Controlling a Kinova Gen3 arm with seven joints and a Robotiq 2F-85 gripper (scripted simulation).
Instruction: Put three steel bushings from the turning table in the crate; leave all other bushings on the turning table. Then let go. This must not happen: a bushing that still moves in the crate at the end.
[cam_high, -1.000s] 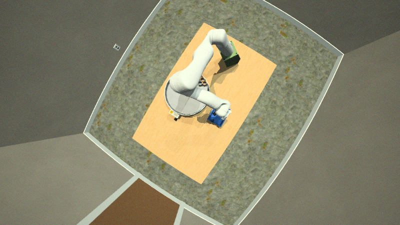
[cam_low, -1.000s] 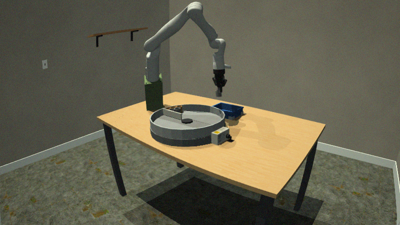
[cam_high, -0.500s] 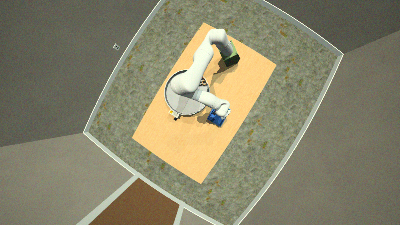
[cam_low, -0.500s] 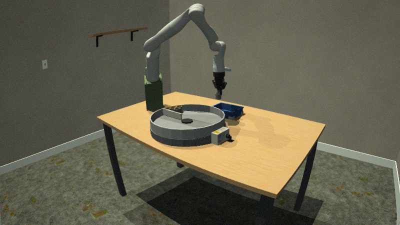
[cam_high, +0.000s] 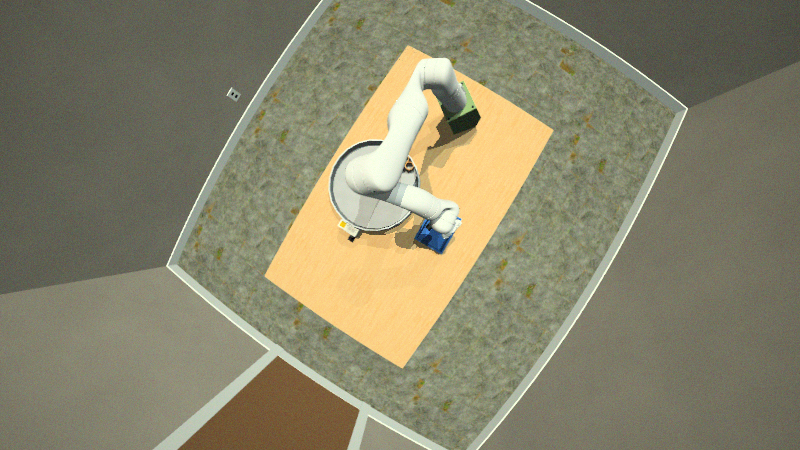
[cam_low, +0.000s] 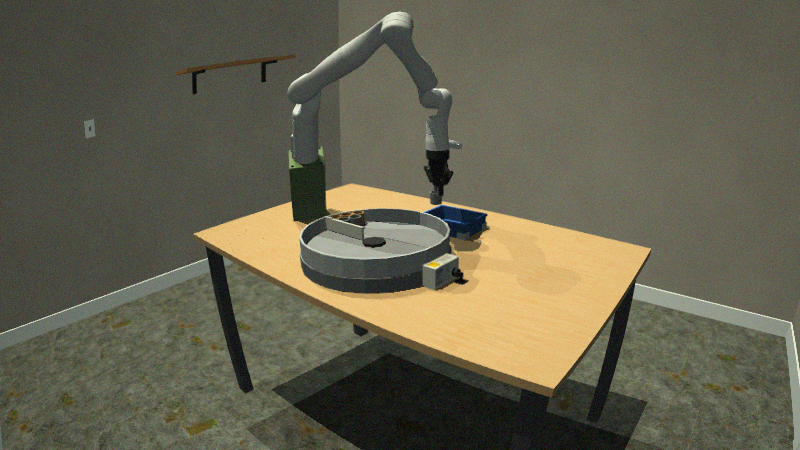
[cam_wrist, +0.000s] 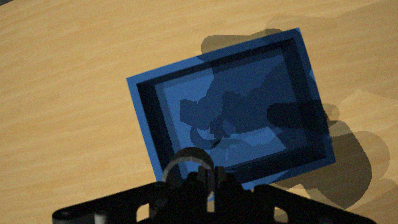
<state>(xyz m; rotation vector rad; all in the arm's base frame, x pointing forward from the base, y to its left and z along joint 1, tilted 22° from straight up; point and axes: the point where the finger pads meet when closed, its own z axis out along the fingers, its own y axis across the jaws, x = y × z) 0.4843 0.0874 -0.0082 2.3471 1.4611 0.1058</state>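
Now: the blue crate 11 cm below my hand, 4 cm ahead of it and 2 cm to the left of it. Also, from my hand: grey turning table (32 cm to the right, 8 cm below, 6 cm behind).
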